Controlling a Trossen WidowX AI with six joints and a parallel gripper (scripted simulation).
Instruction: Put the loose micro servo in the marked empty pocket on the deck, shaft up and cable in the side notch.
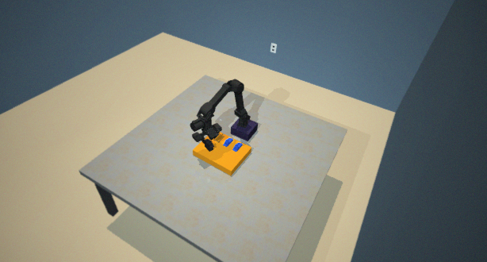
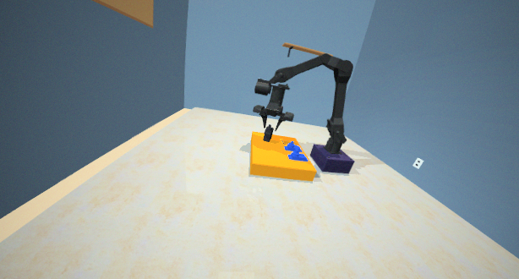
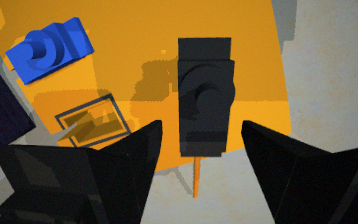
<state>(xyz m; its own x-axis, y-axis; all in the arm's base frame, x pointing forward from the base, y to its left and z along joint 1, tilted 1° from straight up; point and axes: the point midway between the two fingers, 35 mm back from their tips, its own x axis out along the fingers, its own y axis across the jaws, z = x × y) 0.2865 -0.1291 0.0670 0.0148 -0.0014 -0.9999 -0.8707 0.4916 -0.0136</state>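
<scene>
My gripper tip is now 20 mm short of the deck, 90 mm to the right of it and 70 mm above it.
</scene>
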